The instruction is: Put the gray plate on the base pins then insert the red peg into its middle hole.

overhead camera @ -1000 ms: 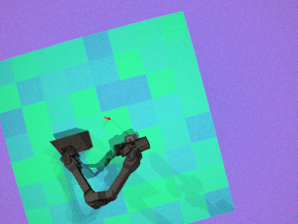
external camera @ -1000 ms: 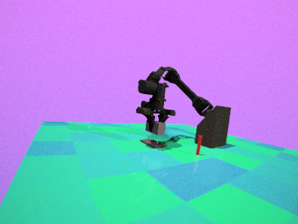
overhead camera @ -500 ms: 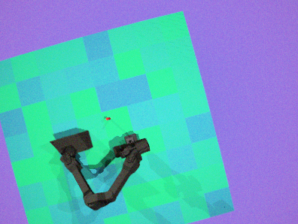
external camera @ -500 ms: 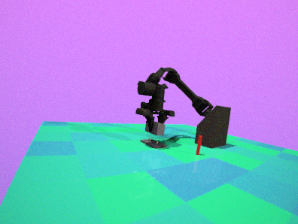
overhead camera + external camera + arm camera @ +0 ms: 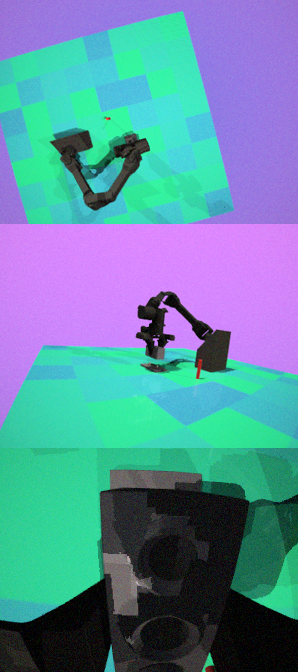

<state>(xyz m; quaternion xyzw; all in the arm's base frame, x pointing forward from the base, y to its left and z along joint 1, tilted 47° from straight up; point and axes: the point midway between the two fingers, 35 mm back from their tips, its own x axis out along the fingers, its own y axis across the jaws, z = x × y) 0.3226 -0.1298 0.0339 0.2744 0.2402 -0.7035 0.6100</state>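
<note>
Now: the base 5 cm below my gripper tip. From my gripper tip the other things lie so: gray plate (3 cm above); then red peg (8 cm behind, 20 cm to the left, 2 cm below).
</note>
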